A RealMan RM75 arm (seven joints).
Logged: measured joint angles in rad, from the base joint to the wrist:
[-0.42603 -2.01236 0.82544 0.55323 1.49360 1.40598 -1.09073]
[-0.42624 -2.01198 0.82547 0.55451 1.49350 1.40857 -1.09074]
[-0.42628 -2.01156 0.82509 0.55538 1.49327 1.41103 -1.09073]
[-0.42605 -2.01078 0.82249 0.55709 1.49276 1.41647 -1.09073]
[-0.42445 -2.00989 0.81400 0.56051 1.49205 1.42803 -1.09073]
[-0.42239 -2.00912 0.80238 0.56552 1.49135 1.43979 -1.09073]
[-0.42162 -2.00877 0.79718 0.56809 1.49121 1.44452 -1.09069]
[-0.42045 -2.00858 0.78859 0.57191 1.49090 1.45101 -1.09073]
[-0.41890 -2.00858 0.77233 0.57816 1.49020 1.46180 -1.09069]
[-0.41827 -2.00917 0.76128 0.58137 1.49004 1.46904 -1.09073]
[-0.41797 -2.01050 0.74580 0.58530 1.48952 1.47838 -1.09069]
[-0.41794 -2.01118 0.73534 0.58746 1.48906 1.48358 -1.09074]
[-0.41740 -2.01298 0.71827 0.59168 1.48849 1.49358 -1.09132]
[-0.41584 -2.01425 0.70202 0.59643 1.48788 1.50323 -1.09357]
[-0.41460 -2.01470 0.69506 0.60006 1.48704 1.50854 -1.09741]
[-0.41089 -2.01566 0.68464 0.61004 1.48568 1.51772 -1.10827]
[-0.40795 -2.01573 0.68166 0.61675 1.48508 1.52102 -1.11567]
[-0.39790 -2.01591 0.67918 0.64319 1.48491 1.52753 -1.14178]
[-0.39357 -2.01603 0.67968 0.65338 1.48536 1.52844 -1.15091]
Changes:
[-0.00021 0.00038 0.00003 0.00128 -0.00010 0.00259 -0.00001]
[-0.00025 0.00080 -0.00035 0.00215 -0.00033 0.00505 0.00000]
[-0.00002 0.00158 -0.00295 0.00386 -0.00084 0.01049 0.00000]
[0.00158 0.00247 -0.01144 0.00728 -0.00155 0.02205 0.00000]
[0.00364 0.00324 -0.02306 0.01229 -0.00225 0.03381 0.00000]
[0.00441 0.00359 -0.02826 0.01486 -0.00239 0.03854 0.00004]
[0.00558 0.00378 -0.03685 0.01868 -0.00270 0.04503 0.00000]
[0.00713 0.00378 -0.05311 0.02493 -0.00340 0.05582 0.00004]
[0.00776 0.00319 -0.06416 0.02814 -0.00356 0.06306 0.00000]
[0.00806 0.00186 -0.07964 0.03207 -0.00408 0.07240 0.00004]
[0.00809 0.00118 -0.09010 0.03423 -0.00454 0.07760 -0.00001]
[0.00863 -0.00062 -0.10717 0.03845 -0.00511 0.08760 -0.00059]
[0.01019 -0.00189 -0.12342 0.04320 -0.00572 0.09725 -0.00284]
[0.01143 -0.00234 -0.13038 0.04683 -0.00656 0.10256 -0.00668]
[0.01514 -0.00330 -0.14080 0.05681 -0.00792 0.11174 -0.01754]
[0.01808 -0.00337 -0.14378 0.06352 -0.00852 0.11504 -0.02494]
[0.02813 -0.00355 -0.14626 0.08996 -0.00869 0.12155 -0.05105]
[0.03246 -0.00367 -0.14576 0.10015 -0.00824 0.12246 -0.06018]

